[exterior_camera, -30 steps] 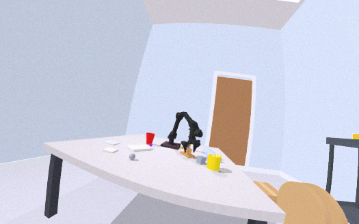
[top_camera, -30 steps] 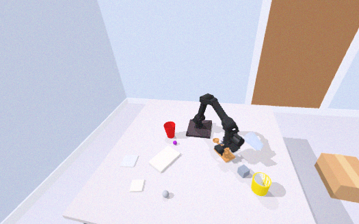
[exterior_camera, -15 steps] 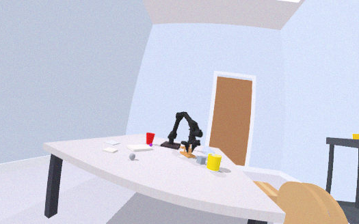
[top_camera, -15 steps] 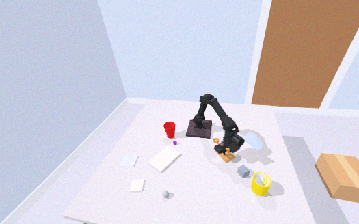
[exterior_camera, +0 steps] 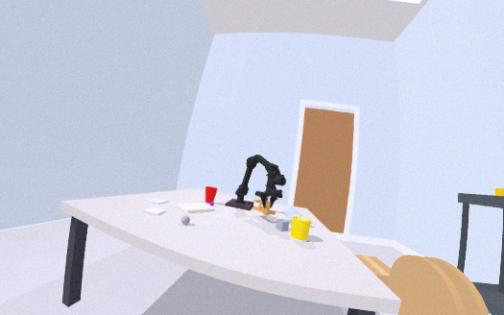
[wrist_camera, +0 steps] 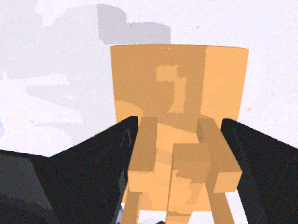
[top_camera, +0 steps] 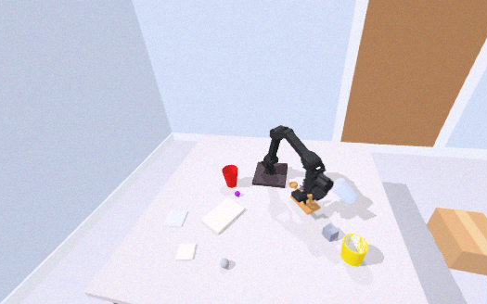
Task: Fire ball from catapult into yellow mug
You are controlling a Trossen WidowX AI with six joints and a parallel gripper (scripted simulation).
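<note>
The purple ball lies 40 cm to the right of my gripper tip, 6 cm below it and 2 cm ahead of it. Also, from my gripper tip: yellow mug 22 cm to the left, 17 cm ahead, 5 cm below; then wooden catapult 5 cm to the right, 5 cm behind, 2 cm above; then grey cube 12 cm to the left, 10 cm ahead, 5 cm below.
</note>
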